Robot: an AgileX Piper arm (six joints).
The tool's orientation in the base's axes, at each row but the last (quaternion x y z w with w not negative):
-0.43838, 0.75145, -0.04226, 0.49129
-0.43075, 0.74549, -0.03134, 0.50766
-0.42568, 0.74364, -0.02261, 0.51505
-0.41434, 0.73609, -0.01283, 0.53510
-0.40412, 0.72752, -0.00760, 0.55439
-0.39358, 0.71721, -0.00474, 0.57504
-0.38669, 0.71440, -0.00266, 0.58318
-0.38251, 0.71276, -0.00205, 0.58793
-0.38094, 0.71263, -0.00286, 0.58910
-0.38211, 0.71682, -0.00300, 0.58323
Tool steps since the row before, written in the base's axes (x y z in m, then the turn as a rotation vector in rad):
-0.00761, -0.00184, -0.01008, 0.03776, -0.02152, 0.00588
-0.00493, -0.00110, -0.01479, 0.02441, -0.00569, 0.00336
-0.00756, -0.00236, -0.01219, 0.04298, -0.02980, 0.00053
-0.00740, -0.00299, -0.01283, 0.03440, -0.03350, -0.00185
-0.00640, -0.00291, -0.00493, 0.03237, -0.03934, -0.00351
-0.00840, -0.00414, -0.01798, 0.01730, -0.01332, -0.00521
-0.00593, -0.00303, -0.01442, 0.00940, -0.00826, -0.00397
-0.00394, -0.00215, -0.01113, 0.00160, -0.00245, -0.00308
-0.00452, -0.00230, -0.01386, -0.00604, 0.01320, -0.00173
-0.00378, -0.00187, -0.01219, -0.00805, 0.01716, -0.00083
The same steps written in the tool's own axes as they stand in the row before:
0.00937, 0.00855, -0.00140, 0.00593, -0.03939, 0.01836
0.01210, 0.00948, 0.00284, -0.00139, -0.02009, 0.01529
0.01146, 0.00886, -0.00118, 0.01456, -0.04543, 0.02144
0.01246, 0.00838, -0.00170, 0.01944, -0.04164, 0.01403
0.00606, 0.00401, -0.00457, 0.02437, -0.04364, 0.01047
0.01737, 0.01010, -0.00272, 0.01137, -0.01647, 0.01016
0.01379, 0.00769, -0.00170, 0.00769, -0.00915, 0.00543
0.01055, 0.00566, -0.00083, 0.00389, -0.00121, 0.00120
0.01293, 0.00708, -0.00059, -0.00567, 0.01341, 0.00132
0.01130, 0.00622, -0.00010, -0.00855, 0.01690, 0.00109

